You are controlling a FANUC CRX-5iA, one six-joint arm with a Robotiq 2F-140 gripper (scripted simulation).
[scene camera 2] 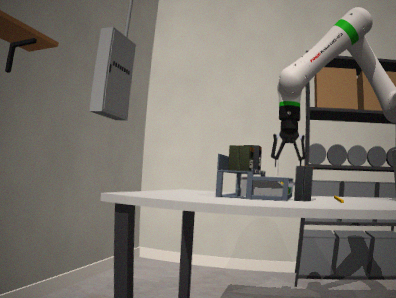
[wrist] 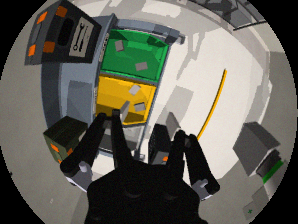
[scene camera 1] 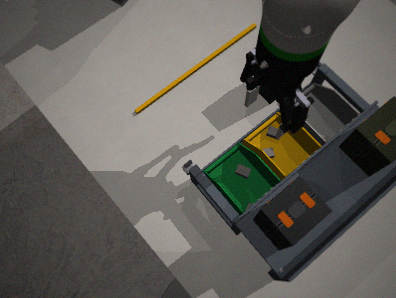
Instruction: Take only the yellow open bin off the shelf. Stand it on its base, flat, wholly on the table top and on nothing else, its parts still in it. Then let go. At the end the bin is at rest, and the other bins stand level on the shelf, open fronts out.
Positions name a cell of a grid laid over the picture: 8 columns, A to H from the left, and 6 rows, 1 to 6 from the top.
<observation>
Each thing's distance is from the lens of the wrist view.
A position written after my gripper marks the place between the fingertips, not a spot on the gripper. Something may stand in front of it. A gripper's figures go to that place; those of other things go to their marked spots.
my gripper (wrist: D4): 20 cm
yellow open bin (wrist: C3): 30 cm
green bin (wrist: D2): 28 cm
</observation>
